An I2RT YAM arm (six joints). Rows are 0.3 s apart.
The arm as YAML. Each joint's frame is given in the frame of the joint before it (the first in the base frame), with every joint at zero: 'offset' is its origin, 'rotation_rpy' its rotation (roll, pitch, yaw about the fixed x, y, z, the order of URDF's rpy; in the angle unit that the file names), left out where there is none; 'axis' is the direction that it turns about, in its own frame. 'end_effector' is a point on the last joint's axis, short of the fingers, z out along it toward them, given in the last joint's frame.
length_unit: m
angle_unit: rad
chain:
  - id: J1
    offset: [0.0, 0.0, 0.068]
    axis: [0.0, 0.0, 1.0]
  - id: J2
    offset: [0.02, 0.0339, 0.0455]
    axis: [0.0, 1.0, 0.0]
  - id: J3
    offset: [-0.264, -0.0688, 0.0]
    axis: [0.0, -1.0, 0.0]
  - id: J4
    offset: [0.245, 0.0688, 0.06]
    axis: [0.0, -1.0, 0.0]
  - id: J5
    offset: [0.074, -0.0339, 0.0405]
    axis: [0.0, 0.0, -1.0]
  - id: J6
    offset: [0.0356, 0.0, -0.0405]
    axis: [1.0, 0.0, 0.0]
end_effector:
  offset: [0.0, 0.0, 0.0]
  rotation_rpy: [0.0, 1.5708, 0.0]
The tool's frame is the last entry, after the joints.
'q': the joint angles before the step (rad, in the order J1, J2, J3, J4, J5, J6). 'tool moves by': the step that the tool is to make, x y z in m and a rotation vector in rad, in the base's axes. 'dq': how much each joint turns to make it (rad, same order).
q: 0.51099, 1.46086, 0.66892, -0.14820, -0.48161, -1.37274
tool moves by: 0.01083, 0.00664, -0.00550, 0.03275, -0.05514, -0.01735
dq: 0.00305, 0.05303, -0.00039, 0.12628, 0.01144, 0.01908
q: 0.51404, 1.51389, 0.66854, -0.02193, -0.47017, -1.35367
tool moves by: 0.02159, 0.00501, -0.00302, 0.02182, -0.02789, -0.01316
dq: -0.02175, 0.08546, 0.05723, 0.06180, -0.00992, -0.00305
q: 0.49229, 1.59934, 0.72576, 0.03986, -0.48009, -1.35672
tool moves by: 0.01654, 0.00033, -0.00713, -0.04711, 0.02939, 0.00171
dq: -0.02325, 0.07818, 0.07285, -0.06179, 0.00535, -0.04195
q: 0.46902, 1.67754, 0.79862, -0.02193, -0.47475, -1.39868
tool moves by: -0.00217, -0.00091, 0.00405, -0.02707, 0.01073, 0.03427
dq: 0.00000, -0.01260, 0.01828, -0.07286, -0.00534, -0.04387
